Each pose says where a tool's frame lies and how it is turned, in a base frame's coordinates. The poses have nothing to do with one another.
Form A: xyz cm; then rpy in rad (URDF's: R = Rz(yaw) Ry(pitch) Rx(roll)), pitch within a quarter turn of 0, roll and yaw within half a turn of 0.
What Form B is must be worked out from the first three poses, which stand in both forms.
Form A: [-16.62 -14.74 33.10 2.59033 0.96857 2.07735]
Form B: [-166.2 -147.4 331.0 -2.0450 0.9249 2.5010]
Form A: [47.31 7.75 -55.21 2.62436 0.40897 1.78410]
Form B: [473.1 77.5 -552.1 -1.8067 0.5901 2.8572]
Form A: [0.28 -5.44 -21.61 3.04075 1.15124 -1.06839]
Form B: [2.8 -54.4 -216.1 1.3381 -0.5536 -2.0674]
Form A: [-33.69 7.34 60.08 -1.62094 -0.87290 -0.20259]
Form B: [-336.9 73.4 600.8 -0.8656 0.2409 -1.6040]
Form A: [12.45 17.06 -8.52 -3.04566 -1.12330 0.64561]
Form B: [124.5 170.6 -85.2 -1.0933 0.7197 -2.1807]
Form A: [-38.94 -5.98 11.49 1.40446 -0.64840 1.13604]
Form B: [-389.4 -59.8 114.9 0.8738 1.0204 1.3157]
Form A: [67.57 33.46 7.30 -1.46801 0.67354 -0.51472]
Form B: [675.7 334.6 73.0 0.6237 0.5769 -1.4750]
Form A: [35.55 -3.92 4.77 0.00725 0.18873 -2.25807]
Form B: [355.5 -39.2 47.7 -2.2499 -0.1250 0.1420]
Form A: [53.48 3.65 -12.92 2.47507 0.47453 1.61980]
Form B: [534.8 36.5 -129.2 -1.6272 0.6881 2.7024]
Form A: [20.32 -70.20 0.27 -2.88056 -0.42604 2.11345]
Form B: [203.2 -702.0 2.7 -2.1178 -0.4414 -2.9087]
